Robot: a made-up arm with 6 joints. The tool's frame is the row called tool.
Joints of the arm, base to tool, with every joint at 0 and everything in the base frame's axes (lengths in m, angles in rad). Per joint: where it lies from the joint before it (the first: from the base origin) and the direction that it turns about. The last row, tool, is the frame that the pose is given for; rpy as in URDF.
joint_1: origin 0 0 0.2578 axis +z
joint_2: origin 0 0 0 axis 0 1 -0.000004
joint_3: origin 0.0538 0 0.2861 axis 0 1 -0.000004
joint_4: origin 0.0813 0 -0.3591 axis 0 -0.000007 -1
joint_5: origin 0 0 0 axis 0 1 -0.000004
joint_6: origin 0.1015 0 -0.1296 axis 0 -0.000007 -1
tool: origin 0 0 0 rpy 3.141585 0 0
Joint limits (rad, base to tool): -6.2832..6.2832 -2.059..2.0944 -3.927..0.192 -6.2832..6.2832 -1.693..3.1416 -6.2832..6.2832
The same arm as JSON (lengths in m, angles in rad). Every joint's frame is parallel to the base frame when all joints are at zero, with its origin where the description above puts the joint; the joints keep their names.
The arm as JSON. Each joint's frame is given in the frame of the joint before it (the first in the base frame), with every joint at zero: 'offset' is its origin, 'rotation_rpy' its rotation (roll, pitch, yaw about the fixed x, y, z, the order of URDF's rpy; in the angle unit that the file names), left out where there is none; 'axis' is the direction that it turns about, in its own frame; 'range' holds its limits. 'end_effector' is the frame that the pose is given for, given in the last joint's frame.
{"length_unit": "m", "angle_unit": "rad", "chain": [{"id": "joint_1", "offset": [0.0, 0.0, 0.2578], "axis": "+z", "range": [-6.2832, 6.2832]}, {"id": "joint_2", "offset": [0.0, 0.0, 0.0], "axis": "+y", "range": [-2.059, 2.0944]}, {"id": "joint_3", "offset": [0.0538, 0.0, 0.2861], "axis": "+y", "range": [-3.927, 0.192]}, {"id": "joint_4", "offset": [0.0813, 0.0, -0.3591], "axis": "-z", "range": [-6.2832, 6.2832]}, {"id": "joint_5", "offset": [0.0, 0.0, 0.0], "axis": "+y", "range": [-1.693, 3.1416]}, {"id": "joint_6", "offset": [0.1015, 0.0, -0.1296], "axis": "-z", "range": [-6.2832, 6.2832]}], "end_effector": {"offset": [0.0, 0.0, 0.0], "rotation_rpy": [3.1416, 0.0, 0.0]}}
